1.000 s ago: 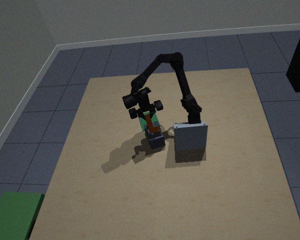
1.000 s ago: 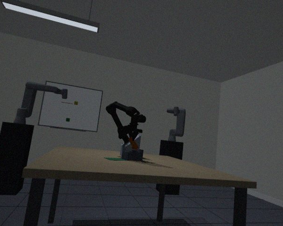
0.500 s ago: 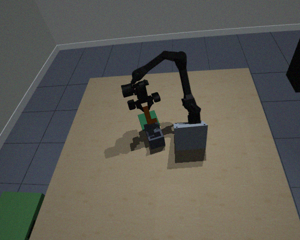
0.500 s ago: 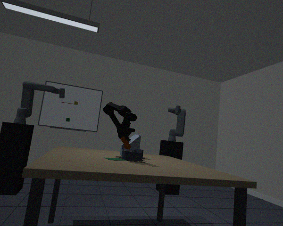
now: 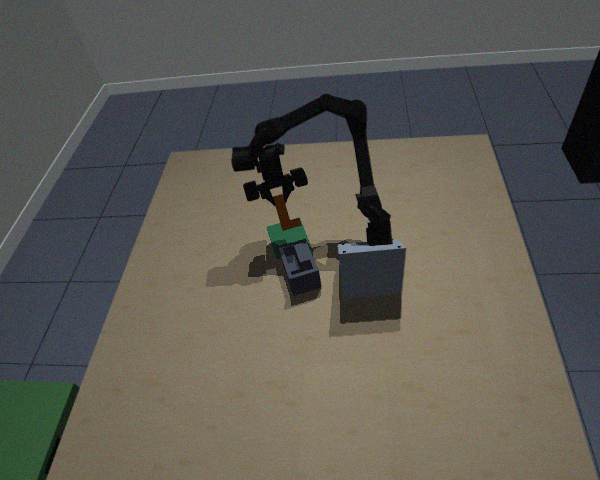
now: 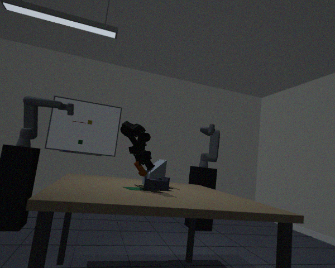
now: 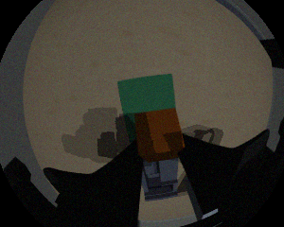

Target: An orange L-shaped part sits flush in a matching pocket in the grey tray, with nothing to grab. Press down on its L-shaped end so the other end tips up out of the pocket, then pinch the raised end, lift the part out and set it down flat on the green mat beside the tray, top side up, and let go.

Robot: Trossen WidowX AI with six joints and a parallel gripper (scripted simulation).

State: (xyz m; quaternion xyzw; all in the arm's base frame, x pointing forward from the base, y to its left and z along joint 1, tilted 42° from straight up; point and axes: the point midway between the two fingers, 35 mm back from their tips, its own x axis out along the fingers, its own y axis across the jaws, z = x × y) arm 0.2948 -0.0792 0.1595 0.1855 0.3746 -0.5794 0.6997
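My gripper tip is 17 cm above the green mat, 1 cm to the right of it and 1 cm past it. Round my gripper tip: orange L-shaped part 3 cm below, 2 cm to the left, 2 cm behind.
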